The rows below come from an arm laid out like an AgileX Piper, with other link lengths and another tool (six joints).
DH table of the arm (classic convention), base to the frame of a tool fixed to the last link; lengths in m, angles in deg. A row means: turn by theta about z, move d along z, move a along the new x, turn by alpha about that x. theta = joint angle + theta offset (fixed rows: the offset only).
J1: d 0.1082  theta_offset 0  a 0  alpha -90
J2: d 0  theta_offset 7.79  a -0.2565  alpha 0
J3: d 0  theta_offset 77.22  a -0.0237  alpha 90
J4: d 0.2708  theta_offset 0  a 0  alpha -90
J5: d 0  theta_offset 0  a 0  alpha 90
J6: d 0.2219  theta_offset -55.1  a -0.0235  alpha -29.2
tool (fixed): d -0.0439  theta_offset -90  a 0  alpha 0
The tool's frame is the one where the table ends.
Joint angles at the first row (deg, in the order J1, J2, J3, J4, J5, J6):
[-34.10, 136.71, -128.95, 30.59, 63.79, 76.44]
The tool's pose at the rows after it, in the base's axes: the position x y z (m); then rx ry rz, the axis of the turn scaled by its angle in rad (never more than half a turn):
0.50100 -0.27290 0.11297 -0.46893 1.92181 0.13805
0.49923 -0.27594 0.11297 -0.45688 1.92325 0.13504
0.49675 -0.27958 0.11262 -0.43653 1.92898 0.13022
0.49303 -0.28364 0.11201 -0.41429 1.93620 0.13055
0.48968 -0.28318 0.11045 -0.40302 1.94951 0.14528
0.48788 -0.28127 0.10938 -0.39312 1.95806 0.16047
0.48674 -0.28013 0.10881 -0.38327 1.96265 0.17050
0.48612 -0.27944 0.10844 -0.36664 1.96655 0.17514
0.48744 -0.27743 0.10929 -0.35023 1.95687 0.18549
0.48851 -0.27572 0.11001 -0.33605 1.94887 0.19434
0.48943 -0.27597 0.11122 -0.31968 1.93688 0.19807
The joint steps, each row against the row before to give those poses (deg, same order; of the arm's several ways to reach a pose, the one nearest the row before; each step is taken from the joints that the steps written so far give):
[-0.12, 0.00, 0.01, 0.18, -0.52, 1.06]
[-0.37, 0.00, -0.01, 0.08, 0.00, 0.25]
[-0.40, 0.00, 0.00, -0.14, 0.00, 0.74]
[-0.58, 0.00, 0.00, 0.00, 0.34, 0.66]
[-0.20, 0.00, 0.00, -0.14, 1.02, 0.59]
[-0.02, 0.00, 0.01, 0.06, 0.81, 0.54]
[-0.05, 0.00, -0.01, 0.12, 0.49, 0.45]
[0.00, 0.00, 0.00, 0.04, 0.18, 0.81]
[0.00, 0.00, 0.00, 0.90, -0.01, 0.37]
[0.00, 0.00, 0.01, 0.76, 0.00, 0.34]
[-0.19, 0.00, 0.00, 0.89, -0.25, 0.19]

